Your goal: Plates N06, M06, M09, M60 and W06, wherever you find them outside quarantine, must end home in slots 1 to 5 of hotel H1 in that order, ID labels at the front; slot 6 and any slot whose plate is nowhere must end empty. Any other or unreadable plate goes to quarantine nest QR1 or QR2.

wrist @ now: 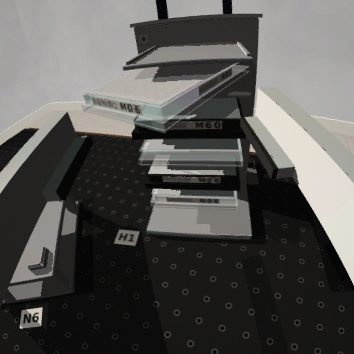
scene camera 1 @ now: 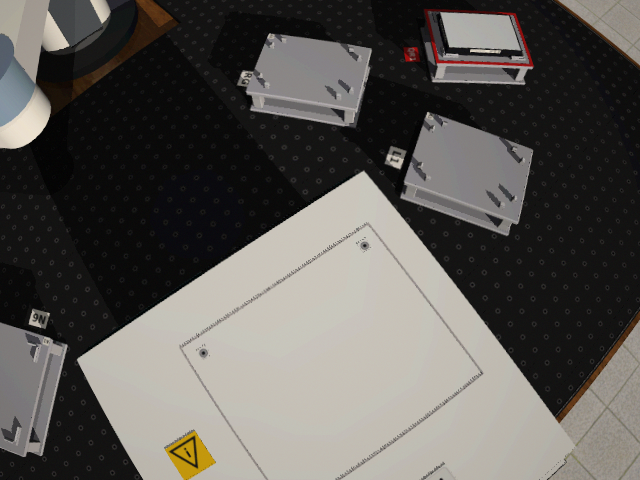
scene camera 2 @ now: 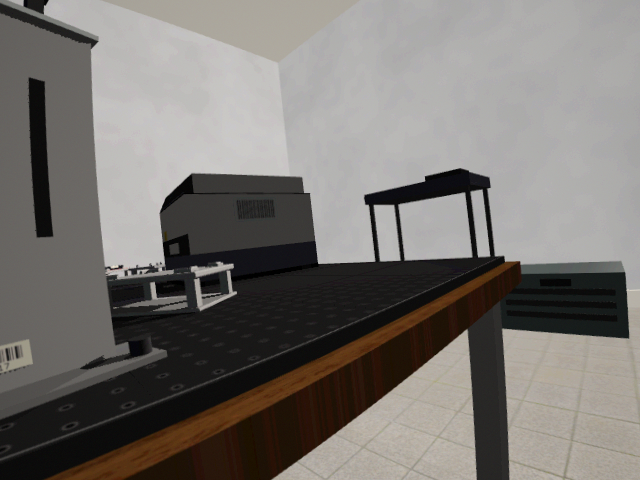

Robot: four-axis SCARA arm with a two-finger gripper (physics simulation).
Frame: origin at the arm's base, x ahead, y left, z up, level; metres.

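Where they show: gripper, fingertip midpoint: (wrist: 162, 114); arm's base, origin of the base link: (scene camera 1: 79, 32).
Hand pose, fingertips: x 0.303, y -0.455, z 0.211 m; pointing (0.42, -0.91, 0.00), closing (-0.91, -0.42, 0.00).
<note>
Each offset is from my fingertips to the top centre of the thing. "spot": to the spot under its first point.
Hotel H1 @[spot: 0.014 m ahead, 0.073 m right, 0.190 m down] (wrist: 196, 223) stands mid-frame in the wrist view. From the bottom it holds clear plate N06 @[0.018 m ahead, 0.099 m right, 0.100 m down] (wrist: 195, 201), dark-based plate W06 @[0.018 m ahead, 0.099 m right, 0.074 m down] (wrist: 190, 180), a clear plate @[0.018 m ahead, 0.099 m right, 0.048 m down] (wrist: 191, 154) whose label I cannot read, and black plate M60 @[0.018 m ahead, 0.099 m right, 0.022 m down] (wrist: 192, 126). Above them, clear plate M06 @[0.026 m ahead, 0.073 m right, 0.008 m up] (wrist: 150, 92) is turned askew and juts out to the front left; its support is hidden. The top shelf @[0.020 m ahead, 0.109 m right, 0.016 m up] (wrist: 192, 53) is bare. My gripper (wrist: 162, 114) is partly open, fingers apart with nothing gripped, in front of the stack. A dark-based, pale-topped plate @[0.265 m ahead, 0.921 m left, 0.134 m down] (scene camera 1: 479, 32) sits on red-rimmed quarantine nest QR1 @[0.265 m ahead, 0.921 m left, 0.142 m down] (scene camera 1: 482, 63). M09 is not identifiable.
Bare nests RG @[0.142 m ahead, 0.668 m left, 0.138 m down] (scene camera 1: 310, 72), L1 @[0.411 m ahead, 0.723 m left, 0.138 m down] (scene camera 1: 467, 167) and N6 @[0.219 m ahead, 0.045 m left, 0.142 m down] (scene camera 1: 18, 382) (wrist: 40, 250) stand on the mat. A large white housing @[0.519 m ahead, 0.357 m left, 0.054 m up] (scene camera 1: 320, 330) fills the foreground of scene camera 1. Scene camera 2 shows a tall grey panel @[spot: 0.088 m ahead, 0.179 m right, 0.085 m down] (scene camera 2: 67, 206) and a grey instrument @[spot: 0.448 m ahead, 0.216 m left, 0.062 m down] (scene camera 2: 237, 222).
</note>
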